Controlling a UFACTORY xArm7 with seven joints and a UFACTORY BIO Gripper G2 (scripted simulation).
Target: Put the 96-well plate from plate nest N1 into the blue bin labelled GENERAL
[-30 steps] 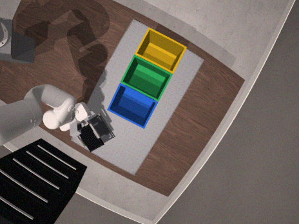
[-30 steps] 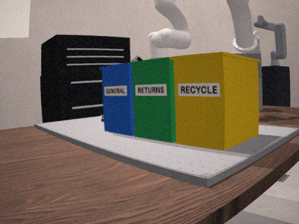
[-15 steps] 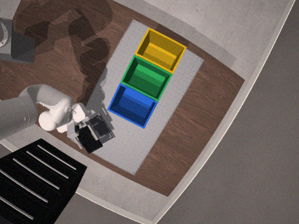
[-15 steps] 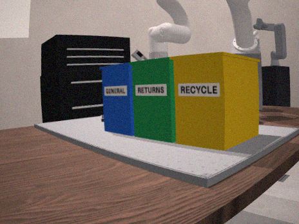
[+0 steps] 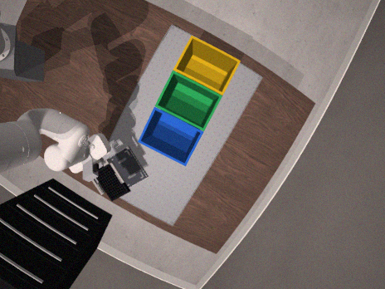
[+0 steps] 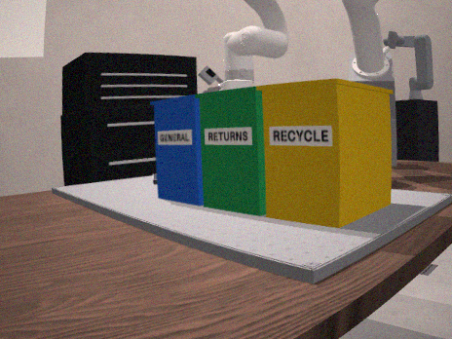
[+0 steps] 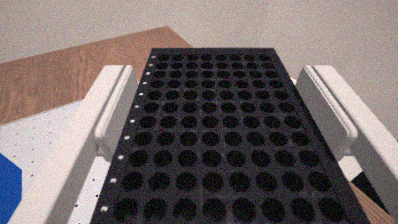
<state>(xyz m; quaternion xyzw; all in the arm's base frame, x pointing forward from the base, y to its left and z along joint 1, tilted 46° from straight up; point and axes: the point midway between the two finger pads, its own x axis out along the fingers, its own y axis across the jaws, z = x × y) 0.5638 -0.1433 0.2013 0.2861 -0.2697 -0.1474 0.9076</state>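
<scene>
My gripper is now 27 cm to the right of the blue general bin, 11 cm above it and 1 cm short of it. The rest, counted from my hand: black 96-well plate: 1 cm below; then green returns bin: 39 cm to the left, 11 cm below, 5 cm behind; then plate nest N1: 19 cm below.
</scene>
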